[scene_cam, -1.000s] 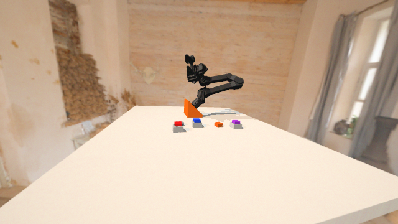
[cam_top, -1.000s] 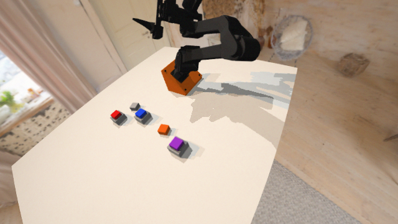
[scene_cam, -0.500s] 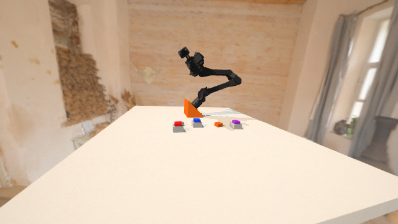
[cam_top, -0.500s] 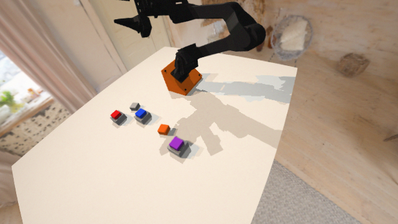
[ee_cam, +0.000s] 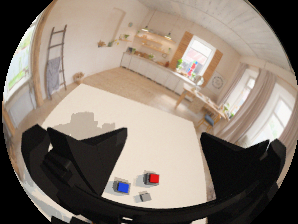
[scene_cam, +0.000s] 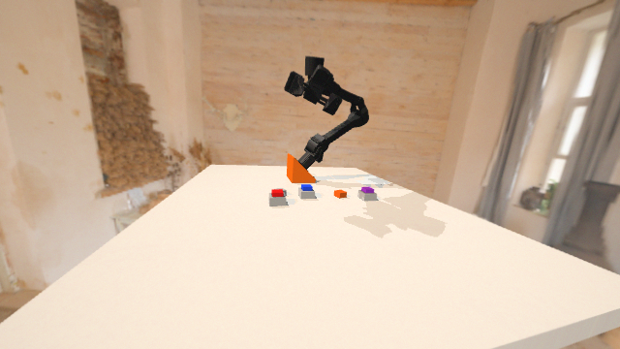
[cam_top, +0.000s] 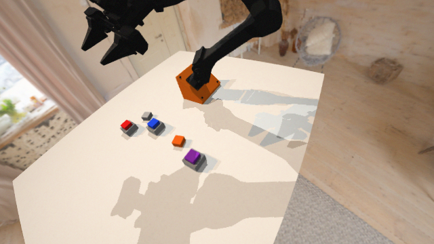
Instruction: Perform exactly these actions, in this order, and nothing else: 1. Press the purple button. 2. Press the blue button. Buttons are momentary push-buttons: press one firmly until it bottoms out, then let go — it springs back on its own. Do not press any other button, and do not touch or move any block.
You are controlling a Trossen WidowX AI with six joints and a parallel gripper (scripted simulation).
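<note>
Right now the purple button is 21 cm to the left of my gripper tip and 28 cm below it. From my gripper tip the other things lie so: red button 1 cm ahead, 10 cm to the right, 28 cm below; small orange block 3 cm behind, 13 cm to the left, 30 cm below; blue button 4 cm behind, 28 cm below.
</note>
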